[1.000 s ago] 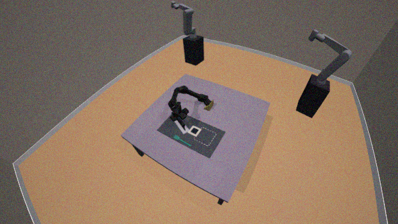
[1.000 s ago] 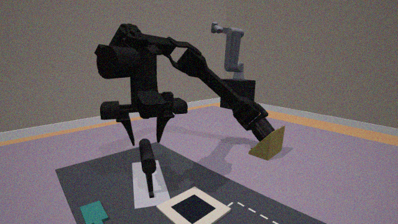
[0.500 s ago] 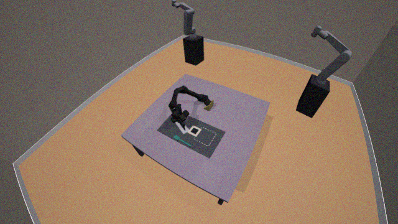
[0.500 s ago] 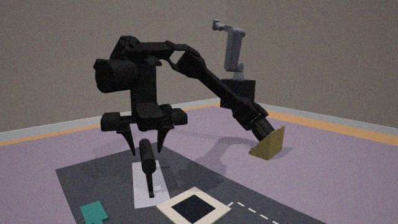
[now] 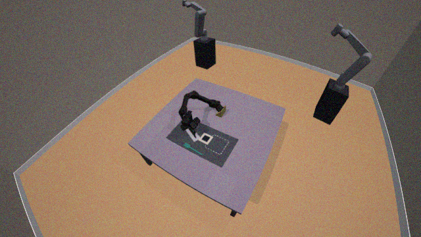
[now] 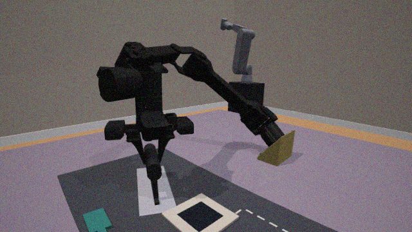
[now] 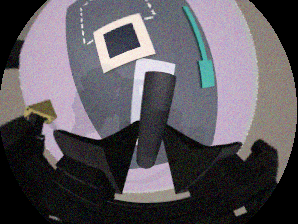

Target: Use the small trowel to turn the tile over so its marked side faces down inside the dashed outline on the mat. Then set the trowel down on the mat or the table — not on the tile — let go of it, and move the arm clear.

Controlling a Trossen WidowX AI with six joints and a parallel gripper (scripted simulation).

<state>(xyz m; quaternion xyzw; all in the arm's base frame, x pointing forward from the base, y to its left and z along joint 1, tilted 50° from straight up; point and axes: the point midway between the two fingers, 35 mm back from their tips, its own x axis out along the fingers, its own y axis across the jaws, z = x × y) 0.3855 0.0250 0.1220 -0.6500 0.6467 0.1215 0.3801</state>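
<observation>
My gripper tip is now 12 cm to the right of the dark mat and 8 cm above it. Round my gripper tip: teal trowel 14 cm ahead, 11 cm to the left, 6 cm below; then tile 2 cm behind, 15 cm to the left, 6 cm below.
</observation>
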